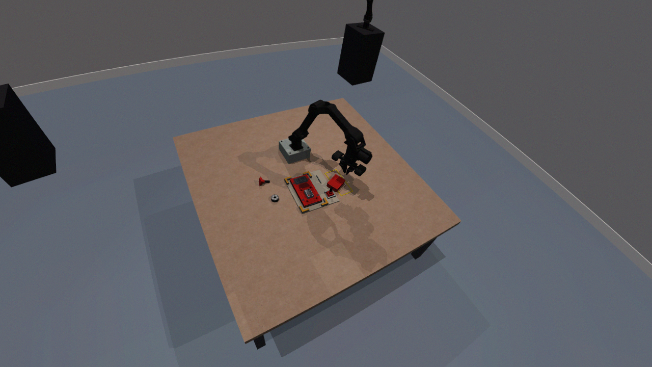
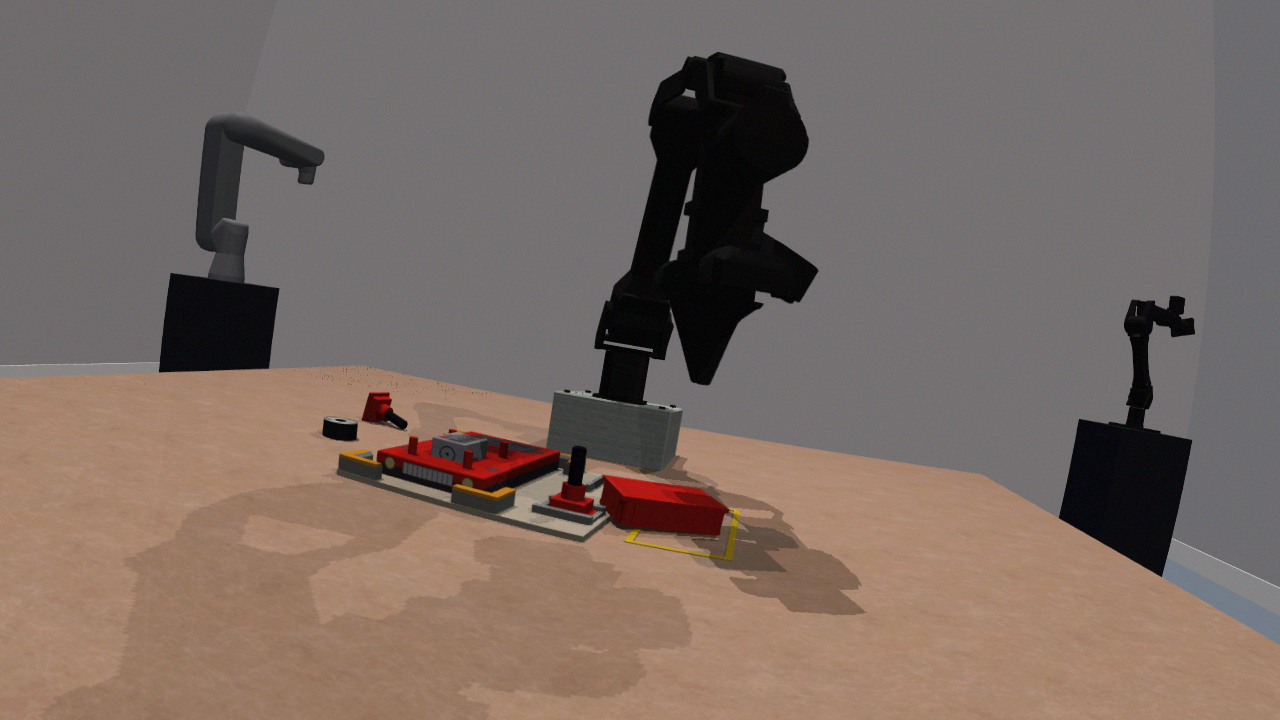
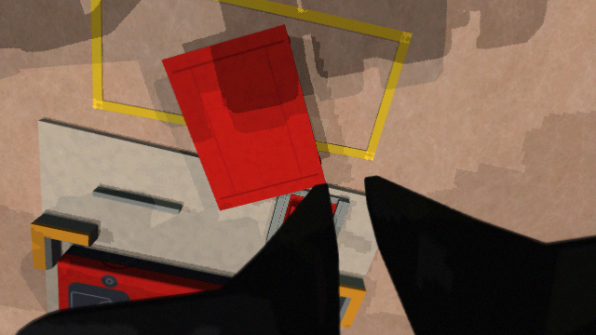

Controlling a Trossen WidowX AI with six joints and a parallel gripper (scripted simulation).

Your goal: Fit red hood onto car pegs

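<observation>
The red hood lies 4 cm behind my gripper tip, 1 cm to the right of it and 11 cm below it. From my gripper tip the other things lie so: grey engine block (4 cm behind, 20 cm to the right, 10 cm below); then jig base plate (6 cm behind, 18 cm to the right, 12 cm below); then black ring (11 cm behind, 37 cm to the right, 12 cm below).
</observation>
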